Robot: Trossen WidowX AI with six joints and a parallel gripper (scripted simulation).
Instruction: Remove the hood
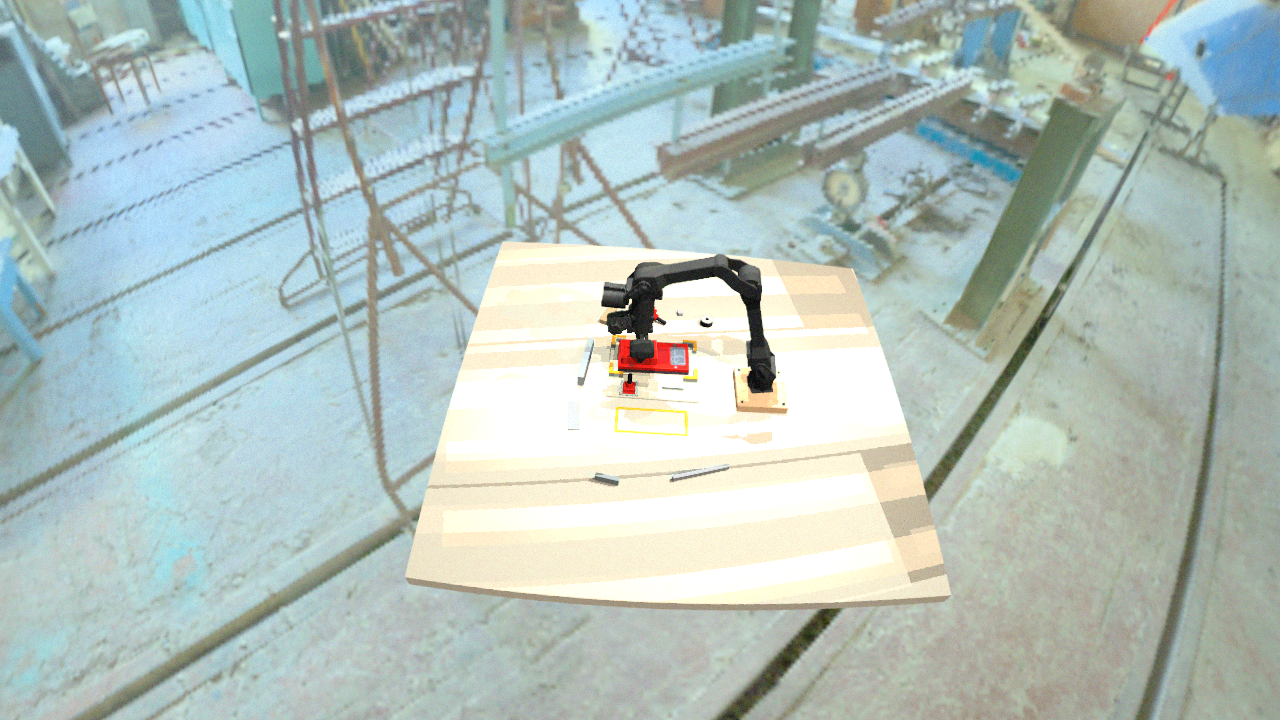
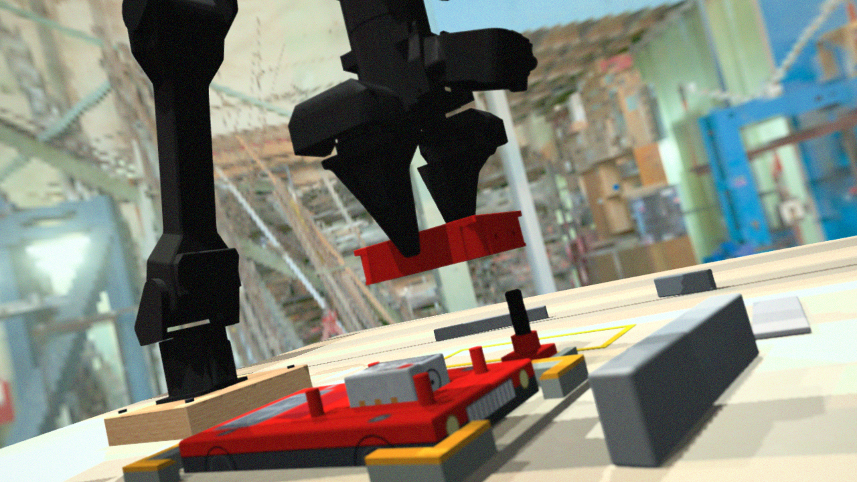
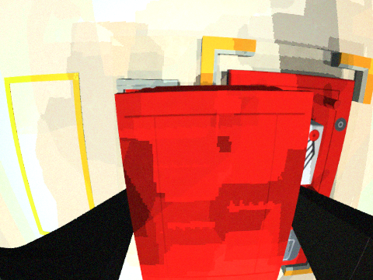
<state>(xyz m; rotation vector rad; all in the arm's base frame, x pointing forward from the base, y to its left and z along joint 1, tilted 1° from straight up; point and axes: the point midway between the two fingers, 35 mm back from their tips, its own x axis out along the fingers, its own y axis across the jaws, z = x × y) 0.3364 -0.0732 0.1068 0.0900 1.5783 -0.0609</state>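
My gripper tip is now 10 mm past the grey engine block, 70 mm to the left of it and 80 mm above it. Round my gripper tip: hood right at my gripper tip; long grey block 140 mm ahead, 60 mm to the right, 80 mm below.
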